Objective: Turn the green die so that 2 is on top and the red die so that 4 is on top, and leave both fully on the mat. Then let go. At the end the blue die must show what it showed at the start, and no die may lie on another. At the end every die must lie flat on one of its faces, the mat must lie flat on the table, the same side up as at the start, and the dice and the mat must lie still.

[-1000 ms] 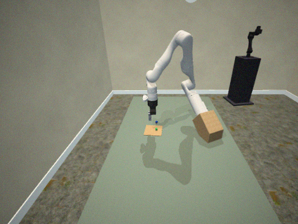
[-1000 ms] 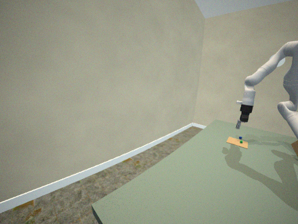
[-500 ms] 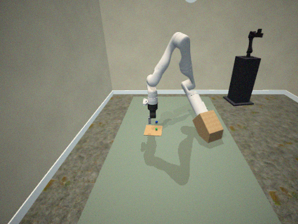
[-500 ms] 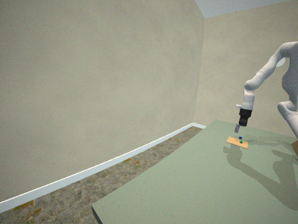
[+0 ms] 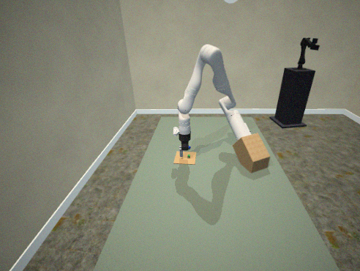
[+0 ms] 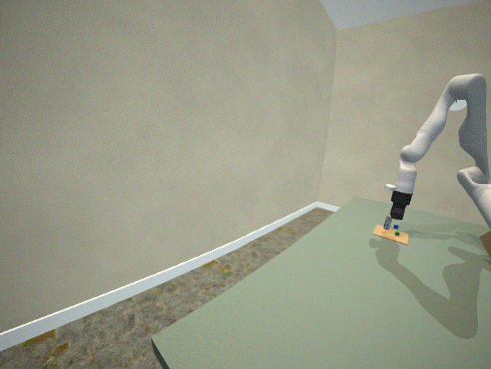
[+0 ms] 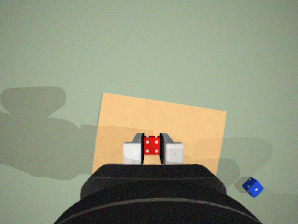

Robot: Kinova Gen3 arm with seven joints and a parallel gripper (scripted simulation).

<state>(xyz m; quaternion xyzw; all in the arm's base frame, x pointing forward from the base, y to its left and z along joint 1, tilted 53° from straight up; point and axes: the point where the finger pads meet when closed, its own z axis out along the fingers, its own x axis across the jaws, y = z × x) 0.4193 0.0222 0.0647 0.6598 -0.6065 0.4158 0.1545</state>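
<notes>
Right now the tan mat is 4 cm below my hand and 3 cm behind it. From my hand the other things lie so: red die: 1 cm below; then blue die: 12 cm to the right, 7 cm behind, 3 cm below; then green die: 5 cm behind, 3 cm below.
</notes>
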